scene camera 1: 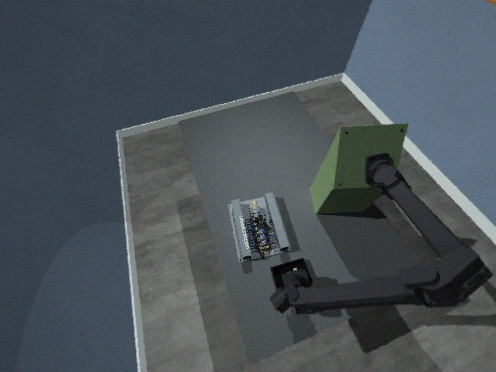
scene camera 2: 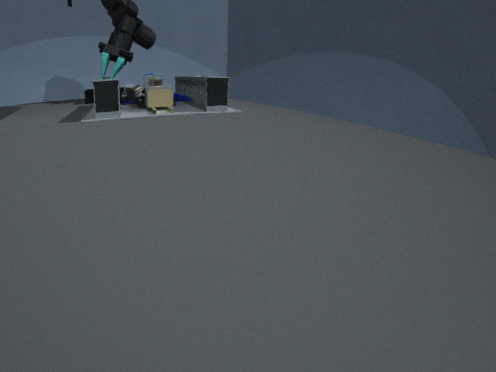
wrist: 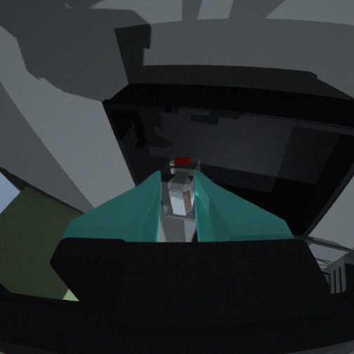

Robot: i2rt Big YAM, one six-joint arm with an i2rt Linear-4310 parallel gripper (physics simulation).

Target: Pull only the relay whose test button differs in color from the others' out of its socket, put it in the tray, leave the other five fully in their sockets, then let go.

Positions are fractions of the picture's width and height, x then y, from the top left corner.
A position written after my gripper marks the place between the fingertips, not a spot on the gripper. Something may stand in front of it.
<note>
In view: my gripper (scene camera 2: 0.21, 0.22) and a clear-cased relay (wrist: 0.50, 0.50).
My gripper is seen too in the wrist view (wrist: 0.50, 0.50).
</note>
